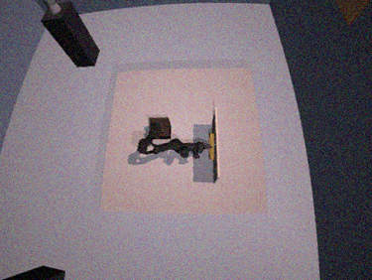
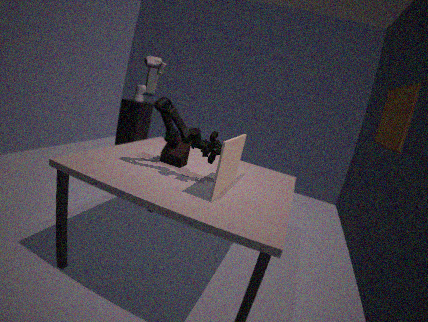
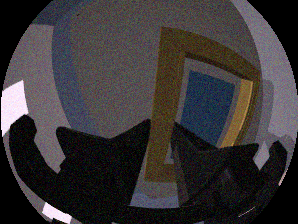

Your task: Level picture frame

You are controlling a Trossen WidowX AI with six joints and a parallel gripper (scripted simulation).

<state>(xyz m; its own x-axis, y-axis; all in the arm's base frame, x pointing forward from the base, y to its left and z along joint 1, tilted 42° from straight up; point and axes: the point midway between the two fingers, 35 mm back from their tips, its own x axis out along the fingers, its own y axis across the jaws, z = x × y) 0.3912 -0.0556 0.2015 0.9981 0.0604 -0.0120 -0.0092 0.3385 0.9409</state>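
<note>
My gripper tip is 10 mm short of the picture frame, 20 mm to the right of it and 50 mm above it. Round my gripper tip: upright wall panel 20 mm ahead, 20 mm to the left, 60 mm below.
</note>
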